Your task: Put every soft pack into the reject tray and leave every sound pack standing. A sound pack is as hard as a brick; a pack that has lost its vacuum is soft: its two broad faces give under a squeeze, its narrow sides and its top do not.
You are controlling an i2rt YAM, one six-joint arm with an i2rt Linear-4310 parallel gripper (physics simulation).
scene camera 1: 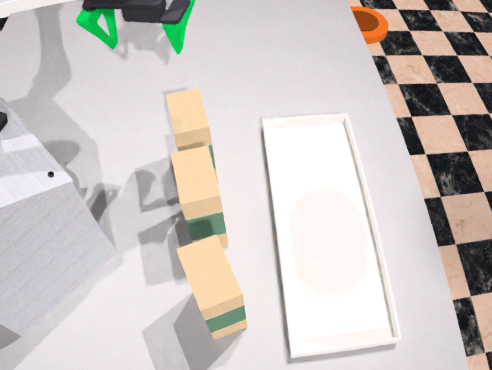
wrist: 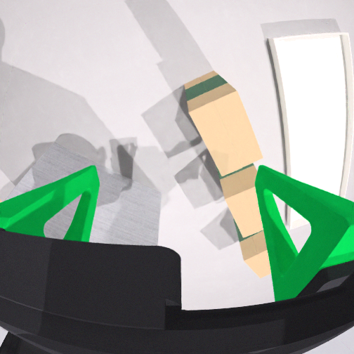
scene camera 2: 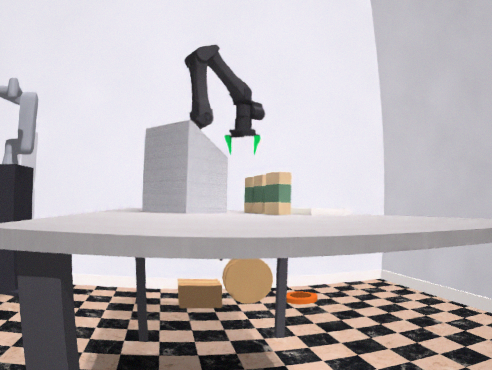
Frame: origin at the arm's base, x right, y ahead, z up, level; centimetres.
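Seen in the pictures: gripper, fingertip midpoint: (scene camera 1: 146, 48) (scene camera 2: 242, 154); arm's base at its link origin: (scene camera 2: 186, 142).
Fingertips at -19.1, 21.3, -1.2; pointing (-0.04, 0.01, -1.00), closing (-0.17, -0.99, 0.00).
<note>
Pixels of each thing's middle, then the offset from my fingertips to it, as dx, dy, dz.
- middle pack at the middle of its body: (scene camera 1: 201, 202) (scene camera 2: 263, 194) +13.6, +7.4, -16.4
- far pack at the middle of its body: (scene camera 1: 193, 140) (scene camera 2: 254, 195) +2.7, +4.8, -16.4
- white reject tray at the middle of its body: (scene camera 1: 325, 220) (scene camera 2: 309, 211) +12.3, +25.2, -22.3
Three tan packs with green bands stand in a row, upright: the near pack (scene camera 1: 212, 277) (scene camera 2: 278, 192), turned slightly against the others, the middle pack (scene camera 1: 196, 175) (scene camera 2: 259, 194) and the far pack (scene camera 1: 188, 112) (scene camera 2: 249, 195). In the wrist view, one pack (wrist: 225, 130) is at the top of the row, another (wrist: 245, 207) below it, and a third (wrist: 256, 260) partly behind the right finger. No squeeze shows, so softness cannot be told. The white reject tray (scene camera 1: 345, 348) (scene camera 2: 330, 212) (wrist: 278, 100) lies right of the row, without packs. My gripper (scene camera 1: 146, 50) (scene camera 2: 242, 153) (wrist: 176, 174) is open, empty and well above the packs.
A grey metal pedestal (scene camera 1: 50, 245) (scene camera 2: 167, 172) (wrist: 125, 210) stands left of the packs and bears the arm. The table's (scene camera 2: 240, 242) right edge runs beyond the tray. An orange ring (scene camera 1: 381, 32) (scene camera 2: 301, 302) lies on the checkered floor.
</note>
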